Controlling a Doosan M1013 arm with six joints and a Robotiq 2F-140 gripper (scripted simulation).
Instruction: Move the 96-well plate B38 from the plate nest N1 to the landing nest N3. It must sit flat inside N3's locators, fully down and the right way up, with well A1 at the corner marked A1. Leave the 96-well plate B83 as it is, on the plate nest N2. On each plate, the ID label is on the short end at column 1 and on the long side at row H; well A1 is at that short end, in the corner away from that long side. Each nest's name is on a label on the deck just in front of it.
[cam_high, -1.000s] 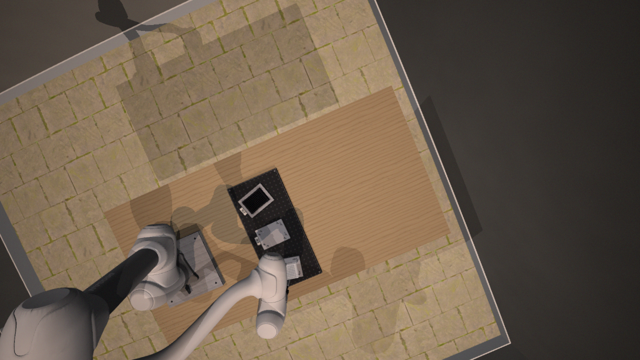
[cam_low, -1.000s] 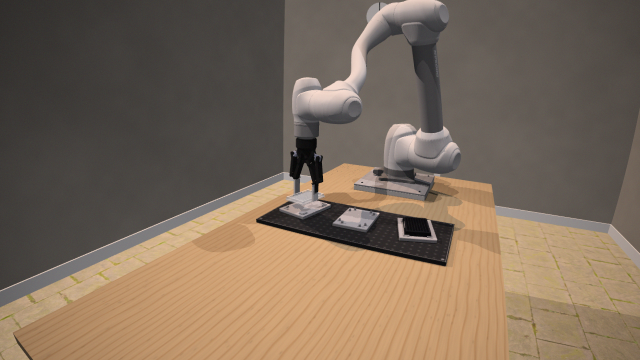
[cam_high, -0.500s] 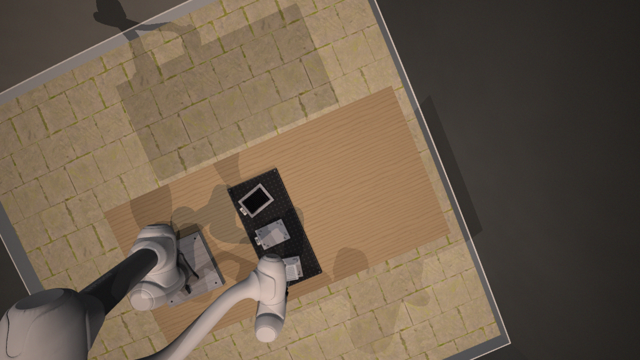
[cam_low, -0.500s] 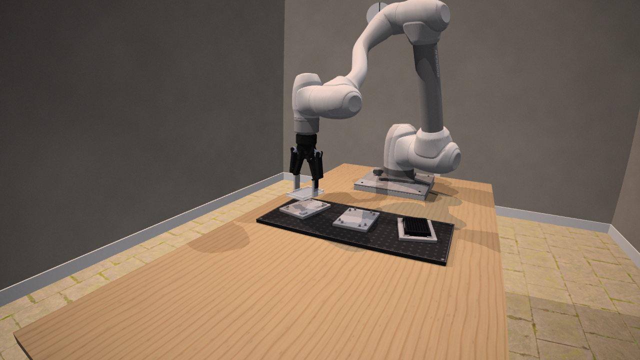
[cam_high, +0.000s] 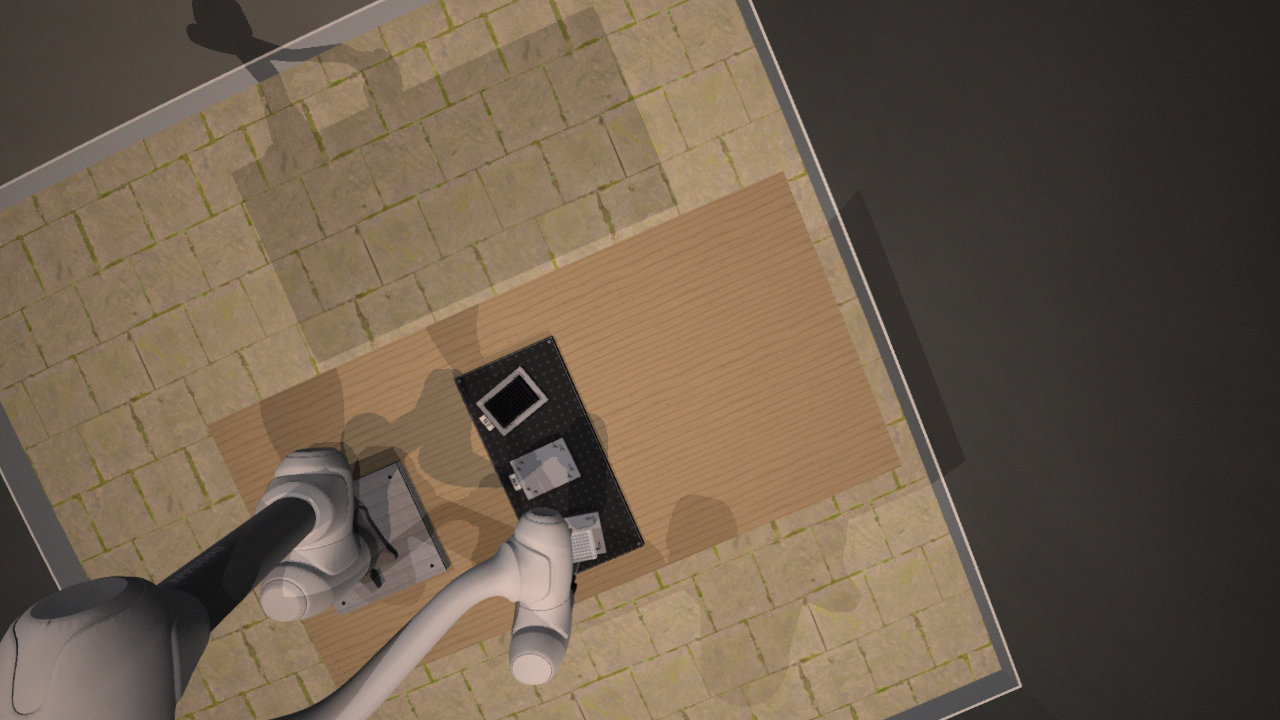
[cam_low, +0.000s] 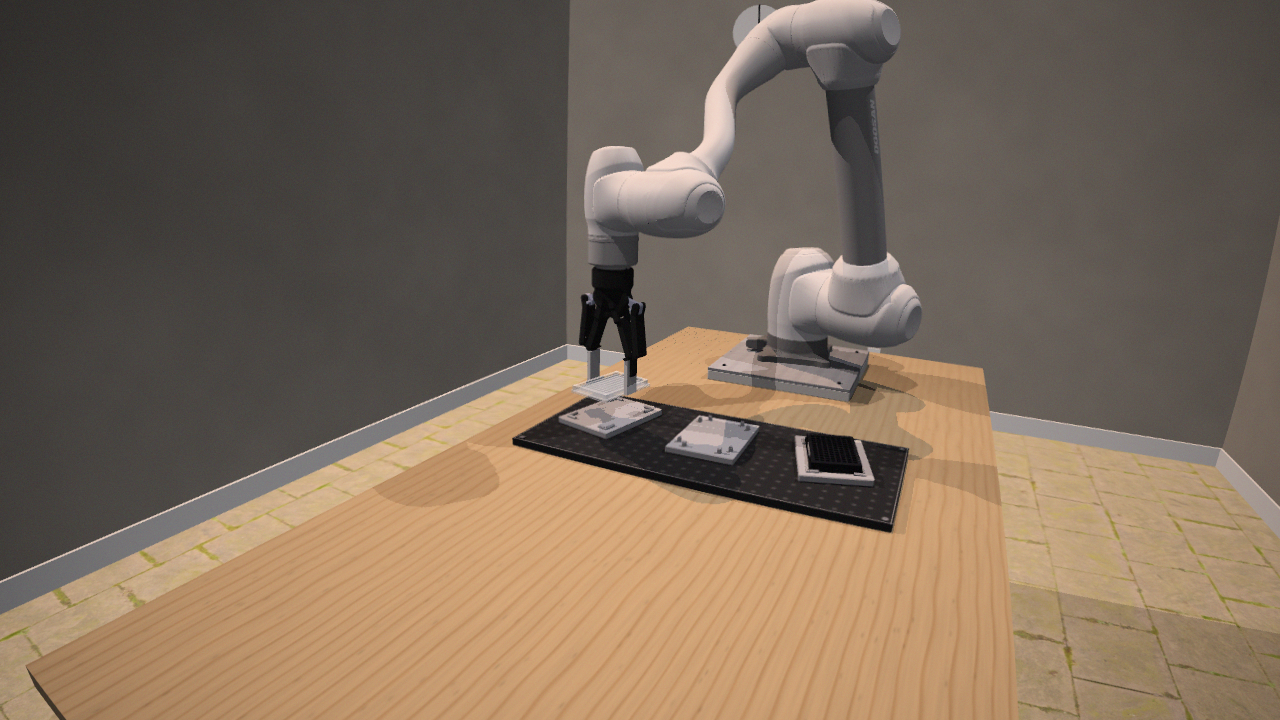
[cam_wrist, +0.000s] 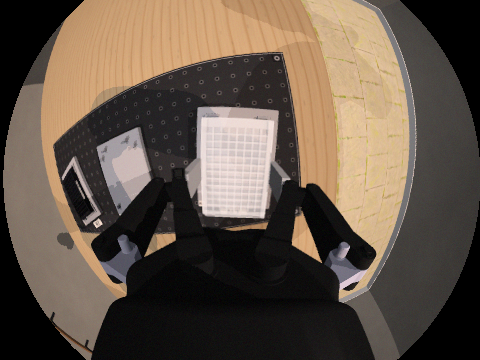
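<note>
My gripper is now 2 cm above the white 96-well plate B38. From my hand the other things lie so: landing nest N3: 4 cm ahead, 21 cm to the left, 8 cm below; N1 label: 9 cm behind, 4 cm to the left, 9 cm below; plate nest N1: 8 cm below.
</note>
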